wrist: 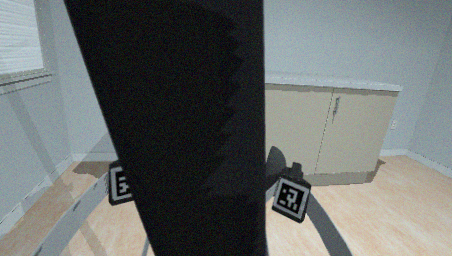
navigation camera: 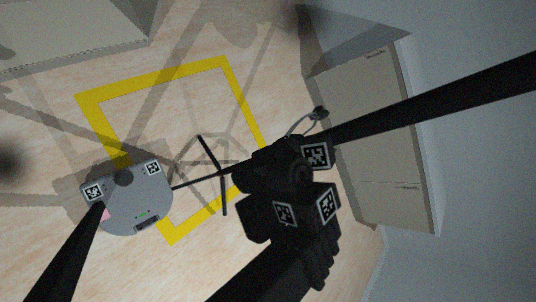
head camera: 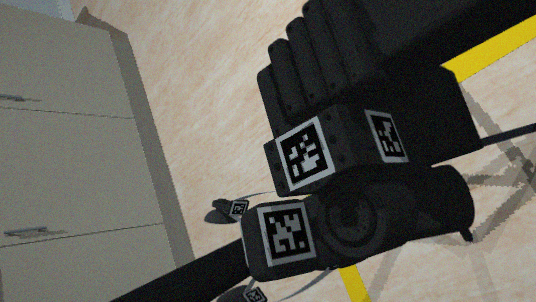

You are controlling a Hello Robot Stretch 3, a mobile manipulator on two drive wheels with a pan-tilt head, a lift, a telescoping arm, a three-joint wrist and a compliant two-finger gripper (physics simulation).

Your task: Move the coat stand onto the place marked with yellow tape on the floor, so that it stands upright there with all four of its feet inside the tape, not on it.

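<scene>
The black coat stand's pole (head camera: 200, 272) (navigation camera: 430, 107) (wrist: 190, 125) passes between my fingers; in the wrist view it leans slightly. My gripper (head camera: 246, 251) (wrist: 212, 158) is partly open around the pole, its right fingertip apart from it and its left one partly hidden behind it. The yellow tape (head camera: 492, 47) (navigation camera: 200, 66) outlines a rectangle. In the navigation view two legs show over its inside, the one towards my base ends near my base, and another leg (navigation camera: 224, 200) crosses the near tape line. One leg is hidden behind my wrist. I cannot tell whether the feet touch the floor.
My base (navigation camera: 132, 200) covers part of the tape's left side. A beige cabinet (head camera: 75, 160) (navigation camera: 380, 165) (wrist: 360, 130) stands beyond my gripper against the wall. Another cabinet (navigation camera: 60, 30) is at the upper left of the navigation view. A window (wrist: 20, 40) is at the left.
</scene>
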